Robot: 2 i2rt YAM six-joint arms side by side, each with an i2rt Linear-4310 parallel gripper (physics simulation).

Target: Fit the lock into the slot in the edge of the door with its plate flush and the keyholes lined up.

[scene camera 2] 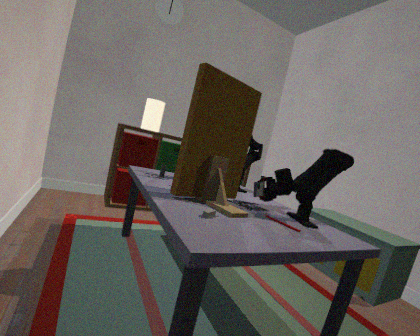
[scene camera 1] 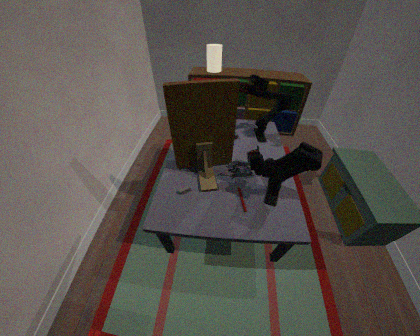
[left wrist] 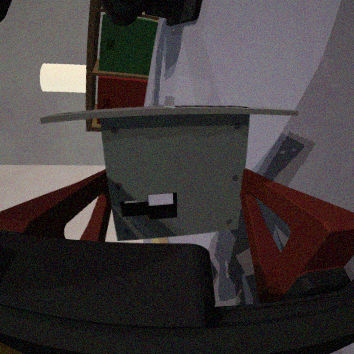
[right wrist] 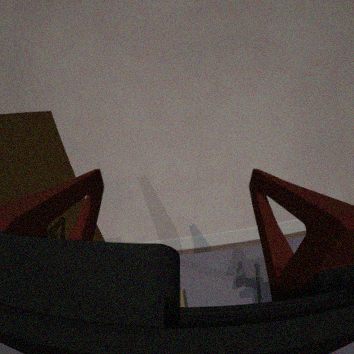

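Note:
The lock, a grey box with a wider plate across its far end and a black keyhole cut-out, is between the red fingers of my left gripper, which is shut on it. The lock is in the air, apart from the door. The brown door stands upright on a wooden foot; its edge slot and keyhole cannot be made out. My right gripper is open and empty, beyond the door in scene camera 1, where the door hides its fingers.
A small grey block and a red rod lie on the table. A bookcase with a lit lamp stands behind. A green cabinet stands at the right.

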